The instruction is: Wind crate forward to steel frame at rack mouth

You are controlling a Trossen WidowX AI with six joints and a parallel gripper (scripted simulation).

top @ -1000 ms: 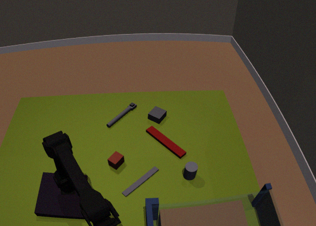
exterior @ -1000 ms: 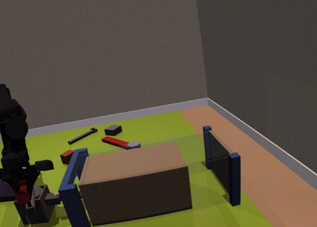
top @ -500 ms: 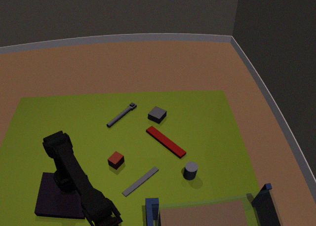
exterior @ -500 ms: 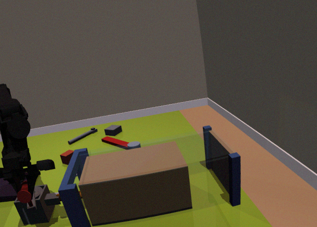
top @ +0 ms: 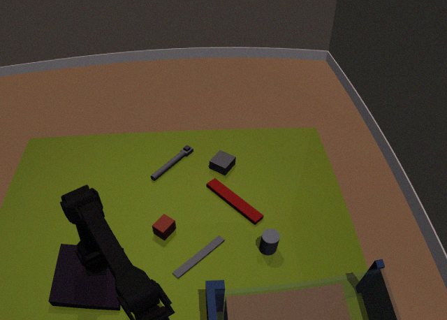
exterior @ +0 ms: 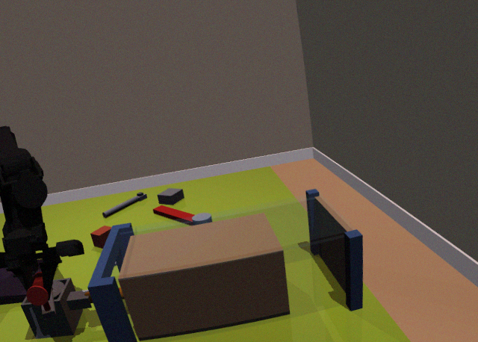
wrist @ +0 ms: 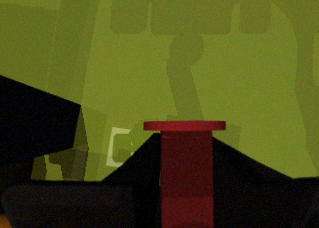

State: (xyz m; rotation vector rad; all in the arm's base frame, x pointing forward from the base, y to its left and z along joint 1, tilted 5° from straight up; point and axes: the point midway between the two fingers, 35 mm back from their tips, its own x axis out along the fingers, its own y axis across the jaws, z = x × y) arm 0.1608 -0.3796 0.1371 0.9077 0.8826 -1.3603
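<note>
Right now my gripper tip is 20 mm to the right of the red crank grip. Round my gripper tip: winch handle: 10 mm behind, 50 mm to the left, 30 mm below; then blue steel frame: 130 mm ahead, 90 mm to the left, 30 mm below; then grey winch: 40 mm behind, 110 mm to the left, 100 mm below.
</note>
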